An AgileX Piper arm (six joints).
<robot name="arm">
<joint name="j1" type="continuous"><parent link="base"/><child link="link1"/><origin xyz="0 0 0.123" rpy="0 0 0"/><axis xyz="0 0 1"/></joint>
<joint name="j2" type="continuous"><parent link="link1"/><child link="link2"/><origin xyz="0 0 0" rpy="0 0 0"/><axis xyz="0 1 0"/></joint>
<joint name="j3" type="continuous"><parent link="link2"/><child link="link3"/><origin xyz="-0.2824 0 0.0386" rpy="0 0 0"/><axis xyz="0 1 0"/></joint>
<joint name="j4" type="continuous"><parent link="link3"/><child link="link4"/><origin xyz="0.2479 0 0.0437" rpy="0 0 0"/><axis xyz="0.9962 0 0.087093"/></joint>
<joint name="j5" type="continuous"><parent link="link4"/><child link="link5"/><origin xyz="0 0 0" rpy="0 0 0"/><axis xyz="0 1 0"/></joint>
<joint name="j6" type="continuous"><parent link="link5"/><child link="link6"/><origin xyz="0.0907 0 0.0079" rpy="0 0 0"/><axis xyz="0.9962 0 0.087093"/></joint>
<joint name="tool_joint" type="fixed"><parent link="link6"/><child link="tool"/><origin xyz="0 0 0" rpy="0 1.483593 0"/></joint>
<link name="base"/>
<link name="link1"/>
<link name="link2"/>
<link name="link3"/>
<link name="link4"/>
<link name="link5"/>
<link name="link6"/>
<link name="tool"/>
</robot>
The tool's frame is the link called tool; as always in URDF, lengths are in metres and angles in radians. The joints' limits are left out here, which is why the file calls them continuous.
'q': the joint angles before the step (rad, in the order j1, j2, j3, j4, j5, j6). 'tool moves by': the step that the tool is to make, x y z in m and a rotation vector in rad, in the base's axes. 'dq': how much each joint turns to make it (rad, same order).
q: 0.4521 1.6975 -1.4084 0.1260 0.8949 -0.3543
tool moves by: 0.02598 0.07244 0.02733 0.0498 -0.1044 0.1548
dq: 0.1253 0.1854 -0.3463 0.0055 0.0489 -0.0281
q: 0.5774 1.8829 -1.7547 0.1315 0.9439 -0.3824
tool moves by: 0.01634 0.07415 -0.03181 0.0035 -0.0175 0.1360
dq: 0.1087 0.2396 -0.2559 0.0109 0.0038 -0.0330
